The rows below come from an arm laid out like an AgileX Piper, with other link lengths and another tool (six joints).
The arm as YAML. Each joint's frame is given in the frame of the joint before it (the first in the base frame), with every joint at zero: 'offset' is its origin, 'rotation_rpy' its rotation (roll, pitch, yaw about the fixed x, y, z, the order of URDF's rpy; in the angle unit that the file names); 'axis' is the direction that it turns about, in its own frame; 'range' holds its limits. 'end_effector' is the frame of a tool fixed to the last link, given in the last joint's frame.
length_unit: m
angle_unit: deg
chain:
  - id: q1
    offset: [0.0, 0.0, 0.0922]
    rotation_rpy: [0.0, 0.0, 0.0]
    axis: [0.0, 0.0, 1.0]
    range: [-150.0, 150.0]
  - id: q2
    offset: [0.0, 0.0, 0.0]
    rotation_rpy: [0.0, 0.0, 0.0]
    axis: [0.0, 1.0, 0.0]
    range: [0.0, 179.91]
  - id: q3
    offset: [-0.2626, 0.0, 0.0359]
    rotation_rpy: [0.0, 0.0, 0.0]
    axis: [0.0, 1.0, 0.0]
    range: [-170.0, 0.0]
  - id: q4
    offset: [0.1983, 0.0, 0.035]
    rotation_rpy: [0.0, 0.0, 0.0]
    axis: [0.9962, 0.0, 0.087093]
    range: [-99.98, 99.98]
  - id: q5
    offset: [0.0, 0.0, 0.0]
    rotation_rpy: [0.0, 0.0, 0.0]
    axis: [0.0, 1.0, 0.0]
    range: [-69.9, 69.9]
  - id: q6
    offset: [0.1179, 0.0, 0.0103]
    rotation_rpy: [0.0, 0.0, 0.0]
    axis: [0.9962, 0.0, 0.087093]
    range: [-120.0, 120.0]
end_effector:
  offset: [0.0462, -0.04, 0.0]
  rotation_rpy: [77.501, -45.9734, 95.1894]
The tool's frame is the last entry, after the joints.
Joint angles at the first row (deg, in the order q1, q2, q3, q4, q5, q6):
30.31 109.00 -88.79 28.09 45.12 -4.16
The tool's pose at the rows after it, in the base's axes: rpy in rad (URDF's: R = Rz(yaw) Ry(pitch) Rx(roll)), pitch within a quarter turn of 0, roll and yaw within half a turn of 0; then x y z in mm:
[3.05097 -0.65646 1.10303 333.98 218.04 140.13]
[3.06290 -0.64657 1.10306 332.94 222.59 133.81]
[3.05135 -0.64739 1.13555 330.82 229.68 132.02]
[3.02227 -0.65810 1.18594 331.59 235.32 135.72]
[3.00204 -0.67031 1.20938 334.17 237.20 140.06]
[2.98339 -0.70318 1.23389 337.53 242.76 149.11]
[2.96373 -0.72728 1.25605 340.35 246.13 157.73]
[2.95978 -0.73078 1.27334 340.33 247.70 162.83]
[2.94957 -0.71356 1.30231 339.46 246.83 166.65]
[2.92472 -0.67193 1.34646 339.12 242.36 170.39]
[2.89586 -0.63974 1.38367 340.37 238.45 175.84]
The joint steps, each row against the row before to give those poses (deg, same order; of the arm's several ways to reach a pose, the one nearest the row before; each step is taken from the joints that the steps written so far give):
0.00 0.80 -0.10 0.09 -0.28 0.02
0.62 1.03 -0.13 0.13 -0.18 0.10
1.11 0.44 -0.12 0.00 -0.47 -0.70
0.66 0.12 -0.86 0.04 0.00 -1.55
0.02 0.00 -0.84 0.09 0.00 -0.80
0.10 0.01 -1.72 1.10 0.10 -1.11
0.00 -0.11 -1.56 0.54 0.33 -0.65
0.00 0.00 -1.34 0.00 1.35 -0.24
0.03 0.00 -1.42 -1.19 2.15 0.00
0.00 0.00 -1.76 -2.79 3.02 0.22
0.00 0.00 -1.90 -2.48 2.41 0.23

